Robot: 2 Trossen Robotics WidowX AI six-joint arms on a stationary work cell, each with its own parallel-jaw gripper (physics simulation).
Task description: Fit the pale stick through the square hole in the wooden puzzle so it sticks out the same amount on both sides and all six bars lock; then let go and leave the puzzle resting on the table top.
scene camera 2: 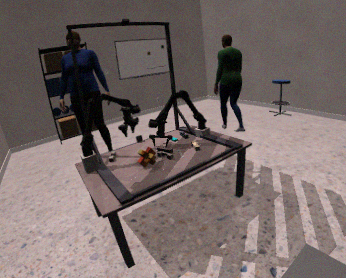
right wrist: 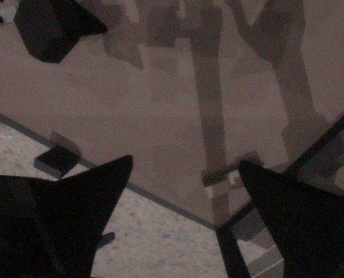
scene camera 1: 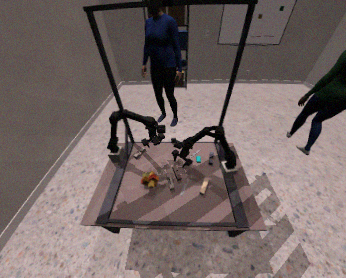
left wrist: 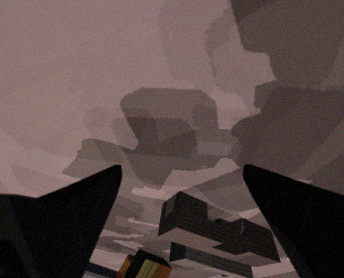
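Pixels of known places: left gripper, fingertip midpoint: (scene camera 1: 178, 164) (left wrist: 183, 170); right gripper, fingertip midpoint: (scene camera 2: 129, 135) (right wrist: 185, 162) (scene camera 1: 154, 145); left arm's base at its link origin: (scene camera 2: 202, 128) (scene camera 1: 229, 165); right arm's base at its link origin: (scene camera 2: 87, 154) (scene camera 1: 114, 150).
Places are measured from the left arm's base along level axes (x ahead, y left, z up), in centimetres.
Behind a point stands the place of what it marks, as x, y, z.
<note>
The wooden puzzle, a red, orange and yellow cluster of bars (scene camera 1: 149, 180) {64.7, 3.9, 2.4} (scene camera 2: 146, 156) {67.1, 5.0, 1.6}, rests on the table; part of it shows at the bottom of the left wrist view (left wrist: 145, 265) {60.3, -0.4, -4.3}. A pale tan stick (scene camera 1: 204, 186) {24.5, 12.1, -3.7} (scene camera 2: 195, 144) {25.2, 12.3, -3.7} lies apart from it, farther right in both scene views. Its hole cannot be made out. My left gripper (scene camera 1: 181, 160) {40.0, -12.5, -6.2} (scene camera 2: 160, 144) {40.0, -12.5, -6.2} (left wrist: 183, 170) {40.0, -12.5, -6.2} is open and empty above the table, near two notched bars. My right gripper (scene camera 1: 151, 143) {59.1, -24.4, 8.7} (scene camera 2: 129, 132) {59.1, -24.4, 8.7} (right wrist: 185, 162) {59.1, -24.4, 8.7} is open and empty, high over the table's back left.
Two dark notched bars (scene camera 1: 170, 181) {49.3, 3.9, -3.8} (left wrist: 220, 229) {41.9, -5.6, -4.8} lie between puzzle and stick. Another notched bar (scene camera 1: 140, 153) {74.1, -30.1, -5.5} (scene camera 2: 112, 157) {76.8, -26.7, -4.0} (right wrist: 220, 184) {71.9, -32.4, -3.7} lies back left. A teal block (scene camera 1: 198, 159) {21.6, -14.2, -5.4} (scene camera 2: 174, 139) {22.6, -13.2, -5.4} and dark object (scene camera 1: 211, 158) {10.7, -13.3, -5.1} lie back right. A black block (scene camera 2: 139, 138) {40.9, -39.6, -3.3} (right wrist: 57, 161) {40.9, -39.6, -2.6} stands at the back.
</note>
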